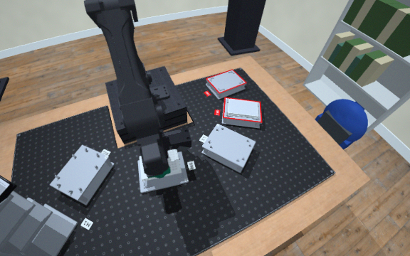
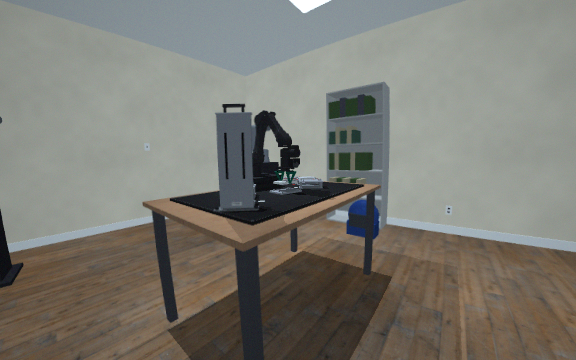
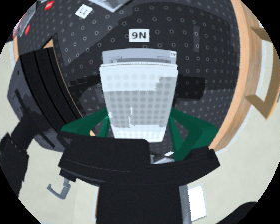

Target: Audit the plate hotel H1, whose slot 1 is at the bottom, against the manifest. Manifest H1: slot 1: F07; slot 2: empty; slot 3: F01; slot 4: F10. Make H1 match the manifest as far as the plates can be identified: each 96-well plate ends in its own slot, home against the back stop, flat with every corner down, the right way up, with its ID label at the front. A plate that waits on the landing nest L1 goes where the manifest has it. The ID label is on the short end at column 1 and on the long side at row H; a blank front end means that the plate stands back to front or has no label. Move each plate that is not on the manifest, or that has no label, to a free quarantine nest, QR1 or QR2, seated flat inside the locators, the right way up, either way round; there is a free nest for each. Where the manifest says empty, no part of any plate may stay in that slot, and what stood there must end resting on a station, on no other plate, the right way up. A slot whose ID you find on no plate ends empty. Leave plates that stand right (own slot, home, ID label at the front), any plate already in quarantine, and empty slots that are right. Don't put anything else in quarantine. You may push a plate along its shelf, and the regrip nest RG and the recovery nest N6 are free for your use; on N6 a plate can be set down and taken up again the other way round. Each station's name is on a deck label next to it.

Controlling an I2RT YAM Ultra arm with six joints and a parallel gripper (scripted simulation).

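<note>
Right now the N6 label is 110 mm to the left of my hand, 60 mm below it and 10 mm ahead of it. The rest, counted from my hand: plate hotel H1: 430 mm to the right, 130 mm ahead, 130 mm above; then H1 deck label: 270 mm to the right, 100 mm ahead, 60 mm below; then red-framed quarantine nest: 400 mm to the left, 340 mm behind, 30 mm below.
</note>
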